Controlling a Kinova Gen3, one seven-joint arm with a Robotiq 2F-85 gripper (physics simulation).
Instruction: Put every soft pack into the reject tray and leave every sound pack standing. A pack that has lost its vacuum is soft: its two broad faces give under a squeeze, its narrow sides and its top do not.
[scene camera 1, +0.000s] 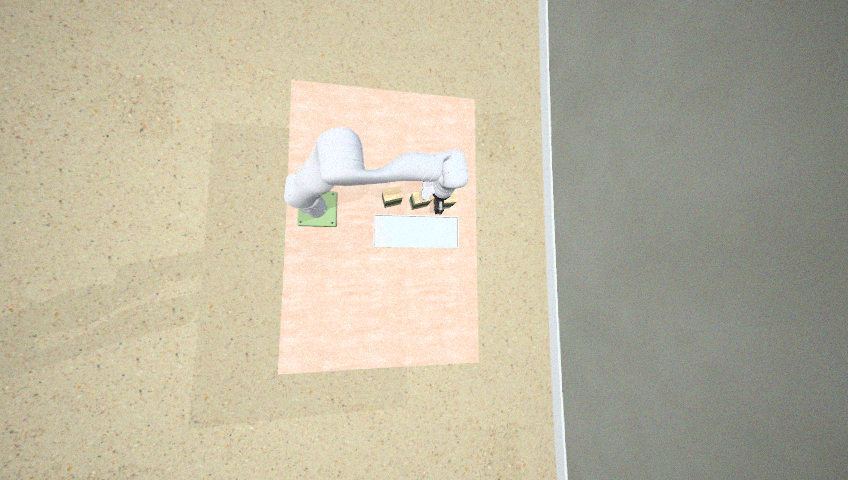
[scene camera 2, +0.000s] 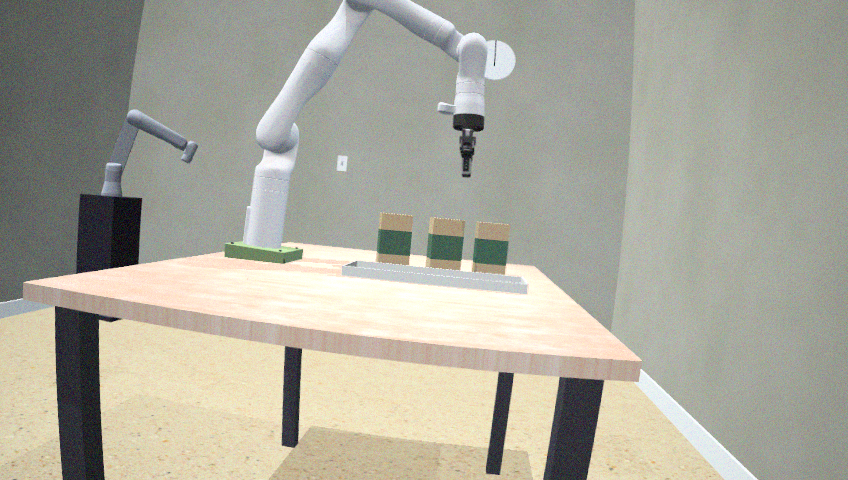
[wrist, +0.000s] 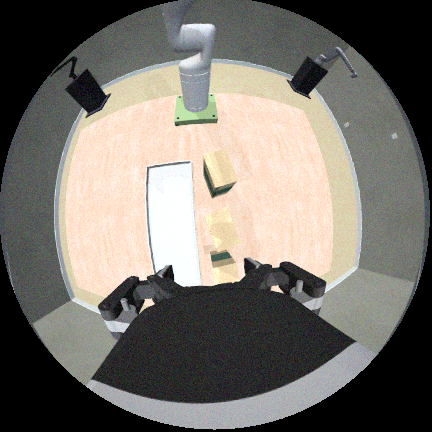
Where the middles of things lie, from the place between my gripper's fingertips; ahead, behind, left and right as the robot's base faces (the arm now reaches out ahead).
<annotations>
I see my gripper 4 cm past the reject tray (scene camera 2: 362, 269), 11 cm to the left of it and 24 cm above it.
</annotations>
